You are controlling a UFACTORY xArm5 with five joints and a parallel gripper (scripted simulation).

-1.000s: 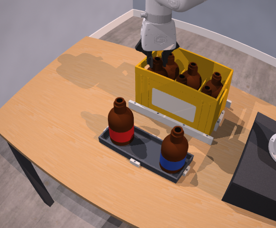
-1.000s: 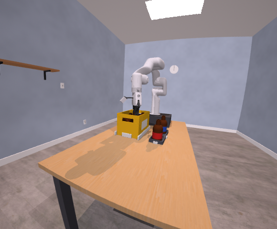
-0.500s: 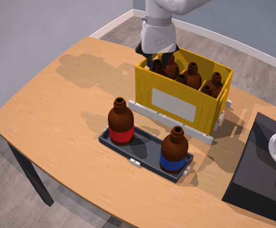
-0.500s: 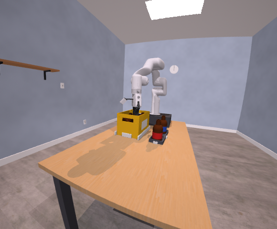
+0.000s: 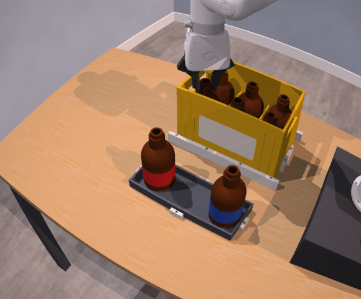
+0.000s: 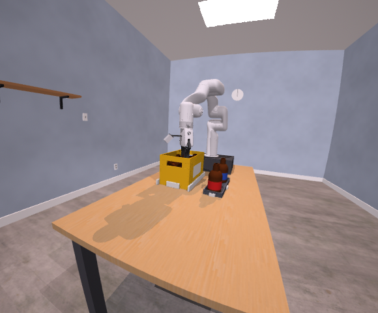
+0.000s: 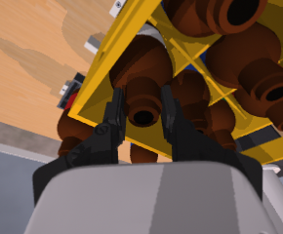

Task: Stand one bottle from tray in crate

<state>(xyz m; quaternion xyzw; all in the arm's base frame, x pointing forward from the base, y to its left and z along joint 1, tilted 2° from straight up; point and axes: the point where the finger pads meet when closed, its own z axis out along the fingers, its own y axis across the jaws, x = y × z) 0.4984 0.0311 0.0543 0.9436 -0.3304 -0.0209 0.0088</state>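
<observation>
Now: the yellow crate 10 cm below my hand, 8 cm behind it and 6 cm to the right of it. The rest, counted from my hand: grey tray (17 cm to the left, 17 cm below, 10 cm behind).
</observation>
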